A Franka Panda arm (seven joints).
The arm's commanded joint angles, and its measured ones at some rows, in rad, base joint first. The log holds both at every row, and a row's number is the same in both.
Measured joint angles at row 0:
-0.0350 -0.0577 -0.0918 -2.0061 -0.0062 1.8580 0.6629
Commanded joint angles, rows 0 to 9:
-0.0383 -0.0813 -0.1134 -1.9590 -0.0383 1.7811 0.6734
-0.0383 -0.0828 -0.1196 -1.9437 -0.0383 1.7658 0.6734
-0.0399 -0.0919 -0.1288 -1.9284 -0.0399 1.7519 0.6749
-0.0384 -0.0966 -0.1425 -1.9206 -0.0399 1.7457 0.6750
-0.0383 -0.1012 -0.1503 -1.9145 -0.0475 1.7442 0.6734
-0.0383 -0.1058 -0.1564 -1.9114 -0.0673 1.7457 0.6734
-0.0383 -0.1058 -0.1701 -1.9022 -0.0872 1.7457 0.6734
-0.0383 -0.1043 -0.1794 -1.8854 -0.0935 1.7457 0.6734
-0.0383 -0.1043 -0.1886 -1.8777 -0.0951 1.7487 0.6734
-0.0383 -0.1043 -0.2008 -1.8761 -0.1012 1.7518 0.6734
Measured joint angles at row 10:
-0.0375 -0.1055 -0.1789 -1.9099 -0.0747 1.7695 0.6630
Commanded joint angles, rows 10 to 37:
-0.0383 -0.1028 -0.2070 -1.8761 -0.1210 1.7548 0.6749
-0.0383 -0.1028 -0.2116 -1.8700 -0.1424 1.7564 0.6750
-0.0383 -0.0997 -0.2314 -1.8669 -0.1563 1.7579 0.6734
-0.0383 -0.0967 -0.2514 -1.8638 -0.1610 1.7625 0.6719
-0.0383 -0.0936 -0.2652 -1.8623 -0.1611 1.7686 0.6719
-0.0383 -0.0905 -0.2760 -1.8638 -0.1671 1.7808 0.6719
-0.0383 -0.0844 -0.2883 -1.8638 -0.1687 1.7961 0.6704
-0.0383 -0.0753 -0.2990 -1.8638 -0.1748 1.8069 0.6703
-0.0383 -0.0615 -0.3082 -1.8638 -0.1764 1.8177 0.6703
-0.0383 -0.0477 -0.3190 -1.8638 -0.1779 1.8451 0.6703
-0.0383 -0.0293 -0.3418 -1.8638 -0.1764 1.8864 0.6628
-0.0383 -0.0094 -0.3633 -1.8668 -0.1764 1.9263 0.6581
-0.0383 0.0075 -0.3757 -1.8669 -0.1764 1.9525 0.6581
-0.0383 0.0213 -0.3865 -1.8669 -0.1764 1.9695 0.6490
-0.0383 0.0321 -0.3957 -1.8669 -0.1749 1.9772 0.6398
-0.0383 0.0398 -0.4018 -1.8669 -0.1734 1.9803 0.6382
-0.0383 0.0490 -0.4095 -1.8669 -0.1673 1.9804 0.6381
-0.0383 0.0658 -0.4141 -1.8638 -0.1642 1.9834 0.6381
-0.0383 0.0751 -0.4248 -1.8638 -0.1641 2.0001 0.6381
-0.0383 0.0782 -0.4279 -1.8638 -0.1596 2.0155 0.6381
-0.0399 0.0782 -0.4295 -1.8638 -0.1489 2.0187 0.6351
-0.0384 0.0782 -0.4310 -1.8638 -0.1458 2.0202 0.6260
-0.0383 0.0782 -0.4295 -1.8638 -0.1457 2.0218 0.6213
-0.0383 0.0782 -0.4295 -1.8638 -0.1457 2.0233 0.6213
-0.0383 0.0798 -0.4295 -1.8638 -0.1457 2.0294 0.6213
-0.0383 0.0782 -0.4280 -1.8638 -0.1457 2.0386 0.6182
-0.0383 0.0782 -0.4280 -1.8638 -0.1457 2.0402 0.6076
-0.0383 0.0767 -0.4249 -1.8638 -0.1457 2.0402 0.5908
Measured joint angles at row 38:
-0.0394 0.0700 -0.4257 -1.8773 -0.1570 2.0247 0.6406
